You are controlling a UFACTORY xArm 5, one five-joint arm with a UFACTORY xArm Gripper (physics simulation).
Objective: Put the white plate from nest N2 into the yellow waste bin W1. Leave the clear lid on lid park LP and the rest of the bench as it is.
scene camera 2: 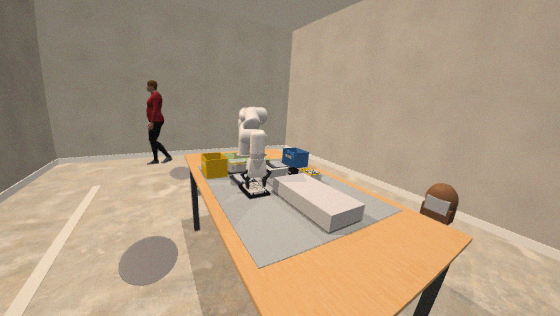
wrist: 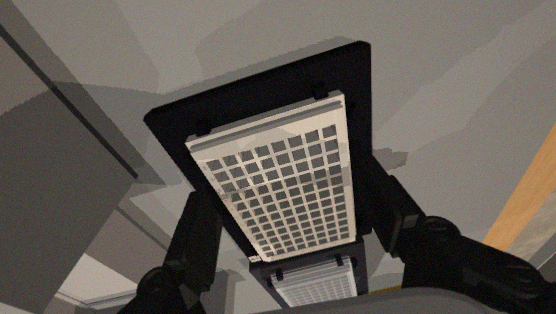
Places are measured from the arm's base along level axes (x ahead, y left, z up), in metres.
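Pixels of known places: gripper, fingertip midpoint: (scene camera 2: pixel 255 187) (wrist: pixel 283 191); arm's base at its link origin: (scene camera 2: pixel 244 155).
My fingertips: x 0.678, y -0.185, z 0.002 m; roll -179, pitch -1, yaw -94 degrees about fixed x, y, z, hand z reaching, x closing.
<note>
For each thing: its top centre in the pictures, then the offset to it from my fingertips. "pt": a spot on its surface instead. Level surfaces: height alone.
- white gridded plate at its top centre: (wrist: pixel 292 207) (scene camera 2: pixel 254 186) 0.022 m back, 0.001 m right, 0.005 m down
- black nest at its top centre: (wrist: pixel 292 202) (scene camera 2: pixel 253 187) 0.022 m back, 0.001 m right, 0.010 m down
- clear gridded piece at its top centre: (wrist: pixel 322 300) 0.199 m back, 0.002 m left, 0.005 m down
- second black holder at a spot on its surface: (wrist: pixel 362 282) pt 0.213 m back, 0.052 m right, 0.020 m down
- yellow waste bin at its top centre: (scene camera 2: pixel 213 155) 0.379 m back, 0.136 m right, 0.088 m up
- blue bin at its top centre: (scene camera 2: pixel 295 150) 0.383 m back, 0.510 m left, 0.088 m up
- small yellow-topped rack at its top centre: (scene camera 2: pixel 309 170) 0.023 m back, 0.378 m left, 0.045 m up
- table at its surface level: 0.035 m down
The white gridded plate (scene camera 2: pixel 255 188) (wrist: pixel 295 200) lies in a black nest (wrist: pixel 260 90) on the grey mat. My gripper (scene camera 2: pixel 256 184) (wrist: pixel 283 191) is open, with its black fingers on either side of the plate and nothing held; their exact height beside it is hard to tell. A clear gridded piece (wrist: pixel 320 287) sits in a second black holder (wrist: pixel 362 282) behind this nest; whether it is the lid on LP, I cannot tell. The yellow waste bin (scene camera 2: pixel 214 166) stands open-topped beyond the nest, at the table's left edge in the scene view.
A long white box (scene camera 2: pixel 320 202) lies close beside the nest, to the right in the scene view. A blue bin (scene camera 2: pixel 295 157) and a small yellow-topped rack (scene camera 2: pixel 311 173) stand farther back. A person in red (scene camera 2: pixel 155 107) is on the floor beyond the table (scene camera 2: pixel 380 265).
</note>
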